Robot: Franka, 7 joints.
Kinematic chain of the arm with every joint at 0, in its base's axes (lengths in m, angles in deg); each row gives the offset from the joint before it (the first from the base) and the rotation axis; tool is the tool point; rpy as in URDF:
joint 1: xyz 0 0 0.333 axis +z
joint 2: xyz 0 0 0 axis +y
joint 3: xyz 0 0 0.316 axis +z
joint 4: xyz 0.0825 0 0 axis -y
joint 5: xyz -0.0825 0 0.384 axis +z
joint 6: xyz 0 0 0 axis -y
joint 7: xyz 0.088 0 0 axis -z
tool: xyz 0 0 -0.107 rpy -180 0 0
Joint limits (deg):
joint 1: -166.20..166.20
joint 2: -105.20..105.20
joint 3: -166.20..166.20
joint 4: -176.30..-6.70
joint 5: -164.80..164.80
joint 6: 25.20..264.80
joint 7: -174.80..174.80
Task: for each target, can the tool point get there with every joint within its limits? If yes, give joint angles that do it. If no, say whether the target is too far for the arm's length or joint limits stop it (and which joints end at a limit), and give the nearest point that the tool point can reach.
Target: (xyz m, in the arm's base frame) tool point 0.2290 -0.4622 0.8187
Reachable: yes | joints -14.89 75.26 -135.90 -71.82 6.94 95.63 -91.95
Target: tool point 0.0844 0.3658 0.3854
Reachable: yes | joints 75.65 -23.94 11.11 -151.48 -56.85 108.57 4.67
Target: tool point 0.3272 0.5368 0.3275
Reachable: yes | joints 122.85 63.85 -68.88 -106.57 98.19 179.89 33.74
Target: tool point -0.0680 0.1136 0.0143
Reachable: yes | joints -4.91 86.95 30.21 -149.74 -39.42 92.65 -102.55
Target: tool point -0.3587 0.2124 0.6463
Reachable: yes | joints 95.03 -35.07 29.12 -134.47 -59.78 209.19 27.28
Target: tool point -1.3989 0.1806 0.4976
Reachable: no: too far | nearest point -0.8451 0.1091 0.4324 | short by 0.562 m
